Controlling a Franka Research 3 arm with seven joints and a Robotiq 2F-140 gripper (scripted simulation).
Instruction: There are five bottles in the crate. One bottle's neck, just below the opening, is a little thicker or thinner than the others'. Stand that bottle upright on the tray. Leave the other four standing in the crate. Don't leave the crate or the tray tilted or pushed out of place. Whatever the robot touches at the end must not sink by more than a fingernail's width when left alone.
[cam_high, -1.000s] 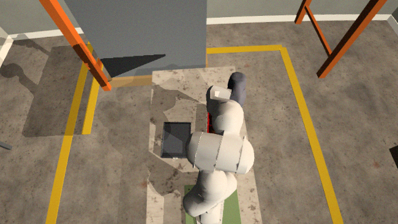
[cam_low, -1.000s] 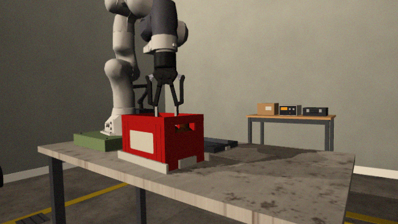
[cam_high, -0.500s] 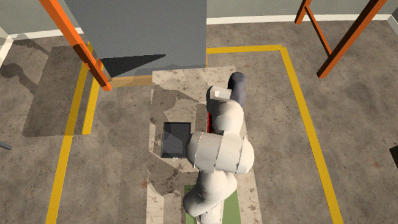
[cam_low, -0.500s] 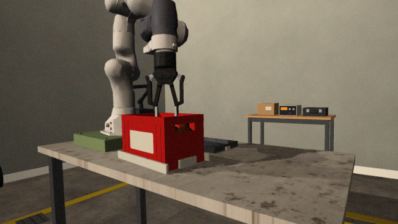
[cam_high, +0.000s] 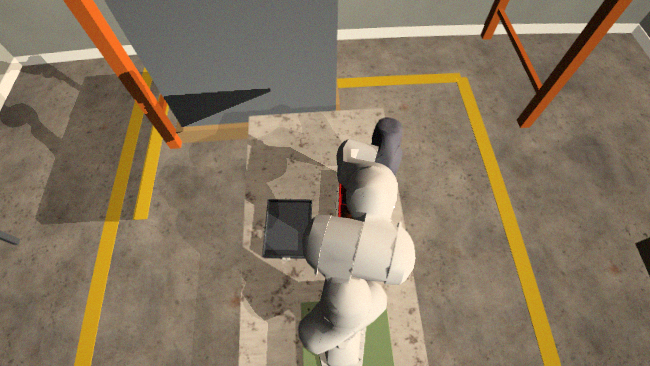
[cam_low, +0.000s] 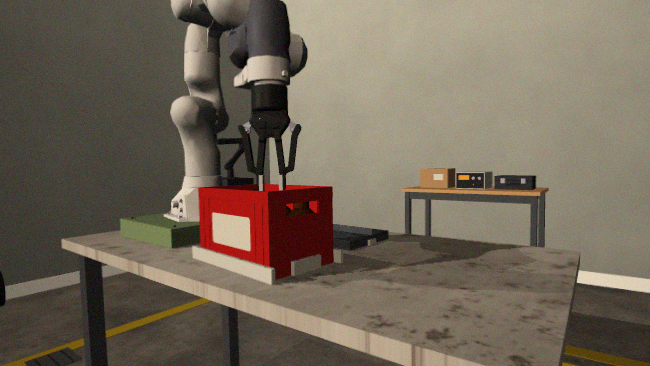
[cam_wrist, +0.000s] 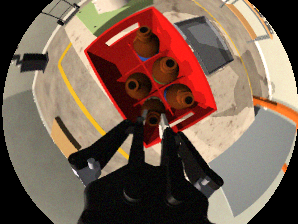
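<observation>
My hand is 8 cm past the brown bottle, 1 cm to the right of it and 8 cm above it. From my hand the other things lie so: dark tray (9 cm behind, 35 cm to the left, 16 cm below); red crate (8 cm behind, 5 cm to the left, 9 cm below).
</observation>
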